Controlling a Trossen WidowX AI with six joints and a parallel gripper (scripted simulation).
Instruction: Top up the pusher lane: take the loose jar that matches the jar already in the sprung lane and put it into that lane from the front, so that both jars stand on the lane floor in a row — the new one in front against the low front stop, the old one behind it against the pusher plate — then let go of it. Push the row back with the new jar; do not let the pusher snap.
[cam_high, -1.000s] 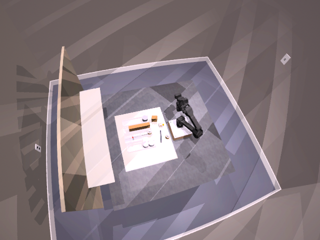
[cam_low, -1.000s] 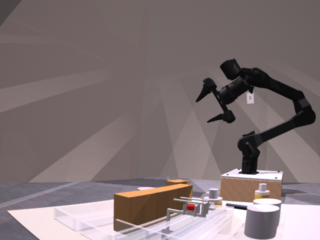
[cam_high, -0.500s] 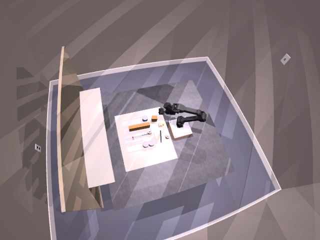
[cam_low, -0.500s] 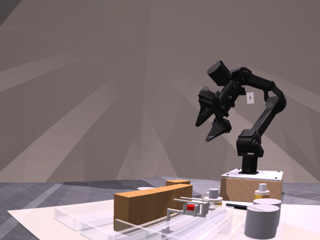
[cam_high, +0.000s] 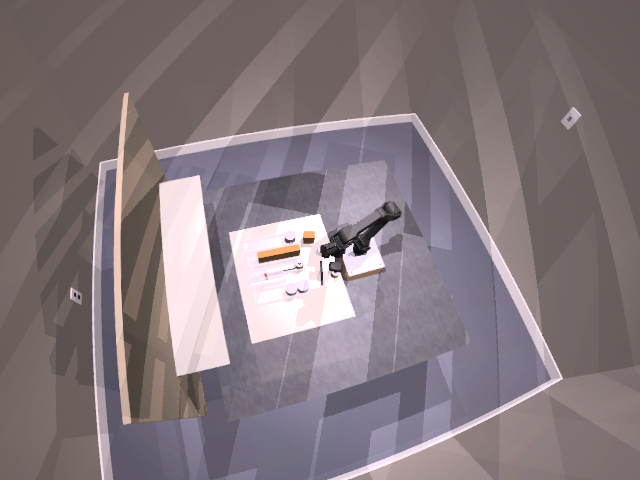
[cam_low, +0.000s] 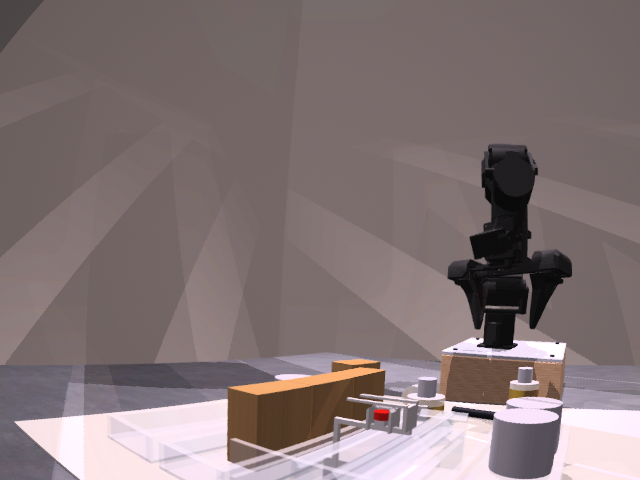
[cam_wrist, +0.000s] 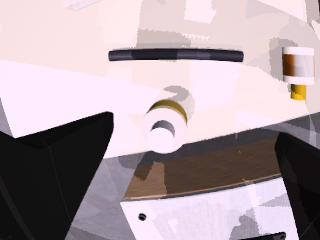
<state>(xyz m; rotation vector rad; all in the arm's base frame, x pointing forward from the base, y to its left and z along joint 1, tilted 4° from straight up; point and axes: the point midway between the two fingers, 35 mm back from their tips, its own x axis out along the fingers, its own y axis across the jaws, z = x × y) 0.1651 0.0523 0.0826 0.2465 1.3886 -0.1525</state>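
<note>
The black pen lies 120 mm below my gripper tip, 40 mm ahead of it and 10 mm to the left of it. Round my gripper tip: red button: 340 mm ahead, 50 mm below.
</note>
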